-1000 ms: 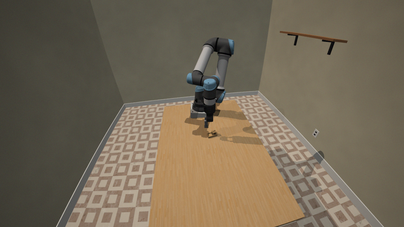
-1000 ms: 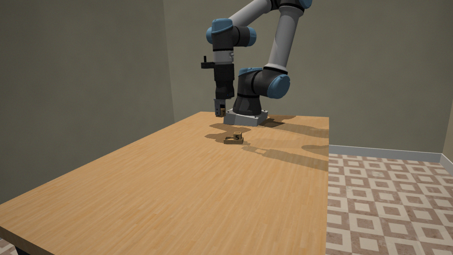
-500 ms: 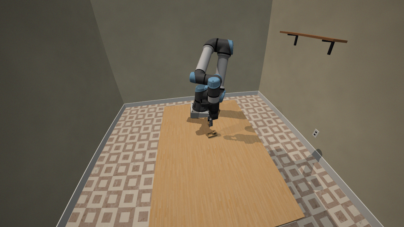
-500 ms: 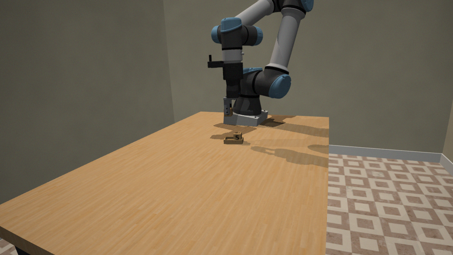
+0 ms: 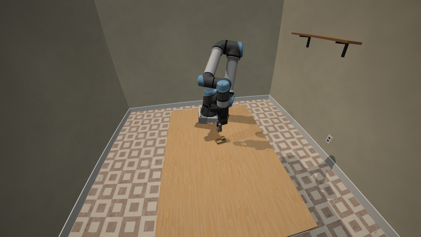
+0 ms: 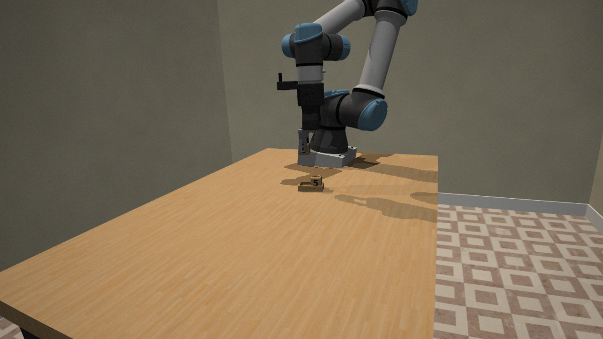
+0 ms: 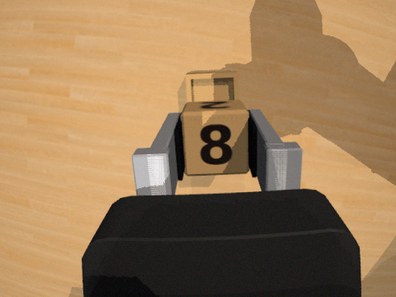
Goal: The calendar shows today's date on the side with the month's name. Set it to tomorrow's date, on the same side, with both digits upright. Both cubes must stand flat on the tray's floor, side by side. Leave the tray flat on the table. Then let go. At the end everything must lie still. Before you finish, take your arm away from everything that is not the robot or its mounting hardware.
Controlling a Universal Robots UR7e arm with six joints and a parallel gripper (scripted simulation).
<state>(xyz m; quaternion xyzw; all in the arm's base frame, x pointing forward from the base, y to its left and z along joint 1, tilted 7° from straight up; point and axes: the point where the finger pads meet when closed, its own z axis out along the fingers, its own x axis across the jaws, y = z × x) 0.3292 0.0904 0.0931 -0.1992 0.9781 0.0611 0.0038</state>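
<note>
Right now my hand is 1 cm past the wooden digit cube, 3 cm to the right of it and 11 cm above it. Also, from my hand: wooden tray: 1 cm behind, 1 cm to the left, 13 cm below.
</note>
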